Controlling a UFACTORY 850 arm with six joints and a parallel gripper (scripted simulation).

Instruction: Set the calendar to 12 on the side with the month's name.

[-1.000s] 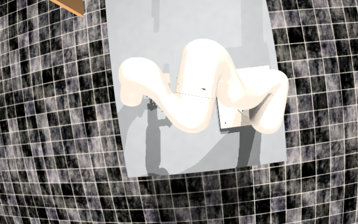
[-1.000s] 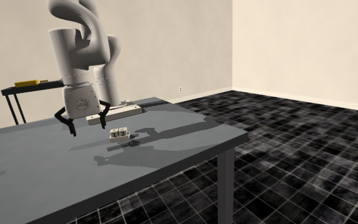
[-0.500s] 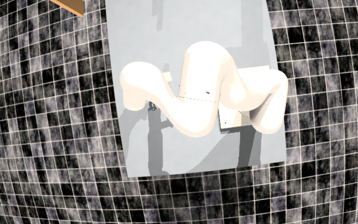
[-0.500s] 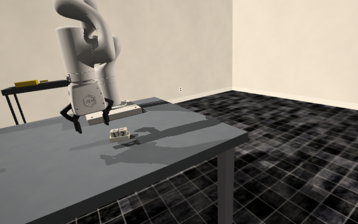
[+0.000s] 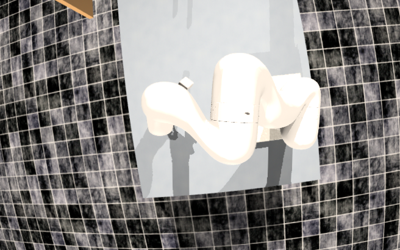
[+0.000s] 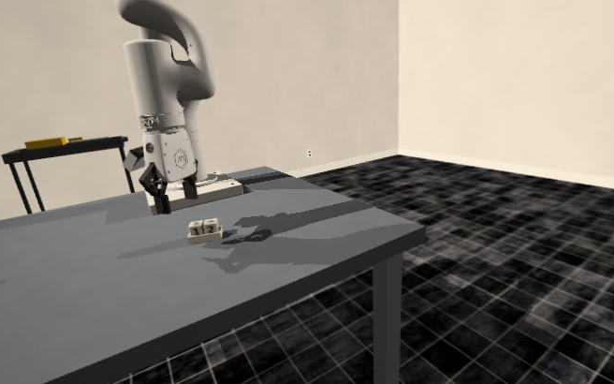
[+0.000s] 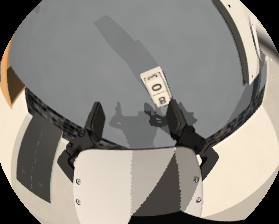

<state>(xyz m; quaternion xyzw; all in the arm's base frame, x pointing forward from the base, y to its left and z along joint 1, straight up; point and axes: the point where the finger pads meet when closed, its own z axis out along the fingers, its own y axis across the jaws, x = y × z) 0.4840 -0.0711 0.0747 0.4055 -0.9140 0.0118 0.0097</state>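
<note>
The calendar tray lies 100 mm below my hand, 40 mm to the left of it and 20 mm behind it.
</note>
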